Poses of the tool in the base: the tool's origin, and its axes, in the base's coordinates. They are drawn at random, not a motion.
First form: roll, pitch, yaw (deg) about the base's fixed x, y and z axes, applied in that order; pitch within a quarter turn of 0, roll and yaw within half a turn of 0; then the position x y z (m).
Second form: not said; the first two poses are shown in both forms.
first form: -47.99, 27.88, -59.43, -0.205, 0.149, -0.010
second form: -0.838, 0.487, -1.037, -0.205, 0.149, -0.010
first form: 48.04, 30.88, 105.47, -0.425, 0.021, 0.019
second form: 0.838, 0.539, 1.841, -0.425, 0.021, 0.019
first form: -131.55, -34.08, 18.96, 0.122, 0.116, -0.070
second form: -2.296, -0.595, 0.331, 0.122, 0.116, -0.070
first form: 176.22, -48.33, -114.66, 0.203, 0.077, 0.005
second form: 3.076, -0.844, -2.001, 0.203, 0.077, 0.005
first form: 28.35, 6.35, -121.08, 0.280, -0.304, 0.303
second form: 0.495, 0.111, -2.113, 0.280, -0.304, 0.303
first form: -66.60, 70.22, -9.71, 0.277, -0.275, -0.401
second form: -1.162, 1.226, -0.169, 0.277, -0.275, -0.401
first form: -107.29, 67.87, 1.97, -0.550, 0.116, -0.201
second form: -1.873, 1.185, 0.034, -0.550, 0.116, -0.201
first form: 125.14, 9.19, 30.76, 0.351, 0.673, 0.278
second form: 2.184, 0.160, 0.537, 0.351, 0.673, 0.278
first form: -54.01, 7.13, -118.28, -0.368, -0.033, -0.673
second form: -0.943, 0.124, -2.064, -0.368, -0.033, -0.673
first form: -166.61, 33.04, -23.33, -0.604, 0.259, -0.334
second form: -2.908, 0.577, -0.407, -0.604, 0.259, -0.334
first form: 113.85, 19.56, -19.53, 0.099, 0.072, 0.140
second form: 1.987, 0.341, -0.341, 0.099, 0.072, 0.140
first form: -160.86, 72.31, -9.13, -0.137, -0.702, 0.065
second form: -2.808, 1.262, -0.159, -0.137, -0.702, 0.065
